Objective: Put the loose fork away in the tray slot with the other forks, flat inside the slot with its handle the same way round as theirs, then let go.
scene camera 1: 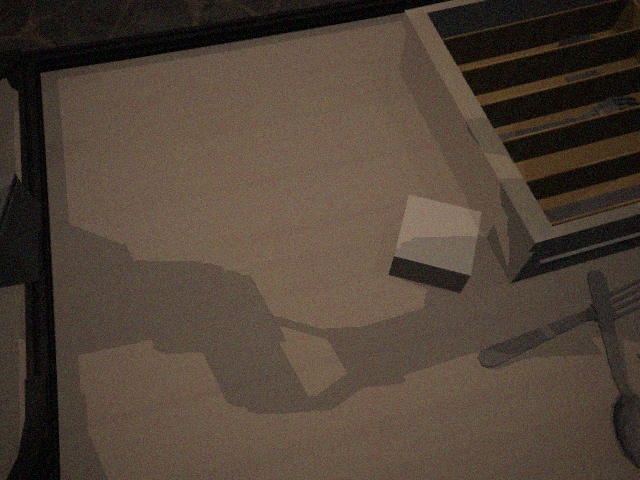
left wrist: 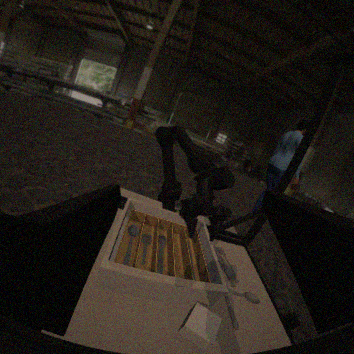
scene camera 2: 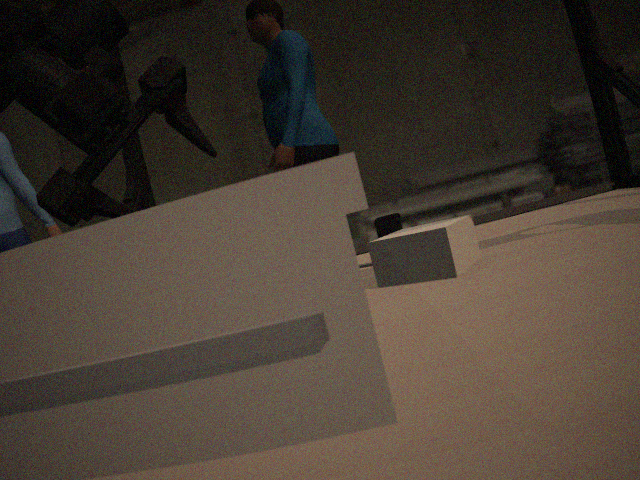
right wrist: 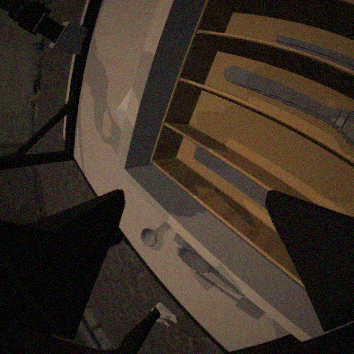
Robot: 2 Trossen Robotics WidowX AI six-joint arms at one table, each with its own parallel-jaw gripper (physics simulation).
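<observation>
The loose grey fork (scene camera 1: 537, 338) (left wrist: 233, 315) lies on the table beside the tray (scene camera 1: 480, 124) (scene camera 2: 180, 268) (left wrist: 150, 275), its handle pointing left in scene camera 1. A spoon (scene camera 1: 607, 325) (left wrist: 251, 297) (right wrist: 150, 237) lies across it near the tines. In the tray a stored fork (scene camera 1: 610, 106) (right wrist: 285, 95) lies in a slot, handle toward the tray's near wall in scene camera 1. My left gripper is open and empty, high and apart from the tray. My right gripper (scene camera 2: 169, 180) (right wrist: 196, 197) is open and empty above the tray side. In the right wrist view the loose fork is hidden or unclear.
A white block (scene camera 1: 436, 237) (scene camera 2: 413, 258) (left wrist: 201, 321) (right wrist: 126, 104) stands on the table near the tray's corner. More loose cutlery (right wrist: 195, 260) (left wrist: 226, 265) lies along the tray's outer side. Dark frame bars run along the table edge. People stand beyond the table.
</observation>
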